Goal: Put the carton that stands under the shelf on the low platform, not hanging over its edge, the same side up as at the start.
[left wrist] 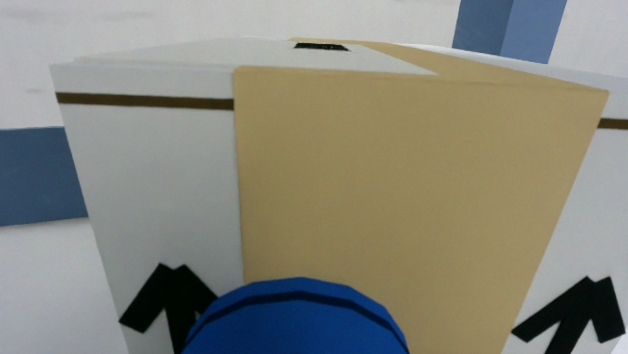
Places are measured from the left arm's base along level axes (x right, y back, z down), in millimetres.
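Pixels of known places: left hand, its tool point: (299,295).
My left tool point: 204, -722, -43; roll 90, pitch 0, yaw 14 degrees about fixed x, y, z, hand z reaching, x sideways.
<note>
Behind a point stands the place of what it marks, as x, y, z.
The carton (390,175) @[212, -703, -82] fills most of the left wrist view. It is white with a broad tan strip down its near face and over its top, a thin brown line near the top edge and black arrows pointing up. It stands upright with its top face visible; its lower part is out of view. My left gripper (300,320), a blue suction cup, is at the bottom centre, pressed against the near face over the tan strip and shut on the carton. Its contact rim is hidden. My right gripper does not show. The low platform does not show.
A blue upright post (507,25) @[338, -825, -107] stands behind the carton at the upper right. A blue horizontal bar (40,175) @[96, -843, -27] runs behind the carton at the left. A pale wall (175,22) is at the back.
</note>
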